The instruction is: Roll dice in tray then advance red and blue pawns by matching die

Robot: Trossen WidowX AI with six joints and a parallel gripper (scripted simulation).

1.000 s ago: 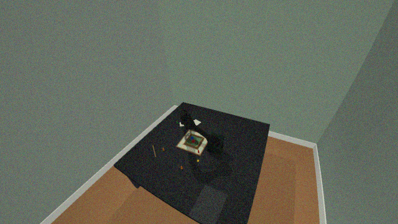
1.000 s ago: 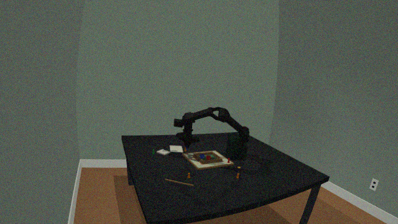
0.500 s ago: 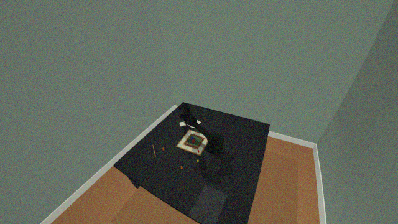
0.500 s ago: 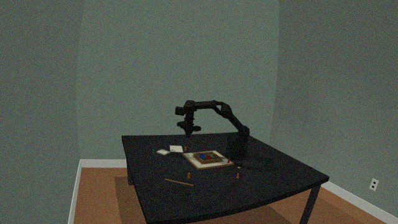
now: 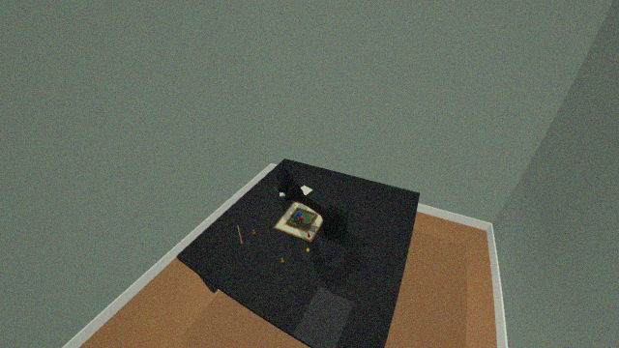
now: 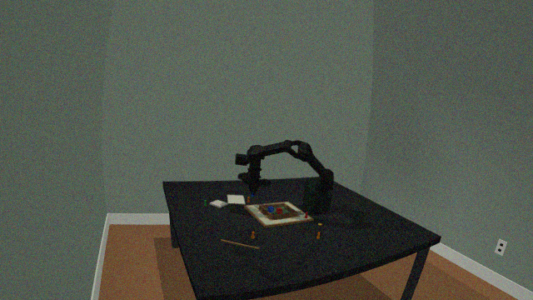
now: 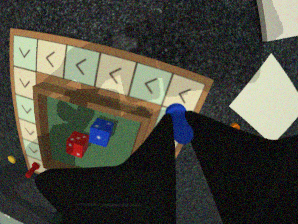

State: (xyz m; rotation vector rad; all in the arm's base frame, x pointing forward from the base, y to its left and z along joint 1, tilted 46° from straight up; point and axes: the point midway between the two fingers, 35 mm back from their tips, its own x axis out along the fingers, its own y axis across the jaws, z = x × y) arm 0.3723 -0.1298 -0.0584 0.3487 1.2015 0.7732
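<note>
The green tray is 110 mm behind my gripper tip, 100 mm to the left of it and 90 mm below it. The rest, counted from my gripper tip: blue pawn (10 mm above); then green pawn (230 mm ahead, 140 mm to the right, 80 mm below); then red pawn (210 mm behind, 220 mm to the left, 70 mm below).
</note>
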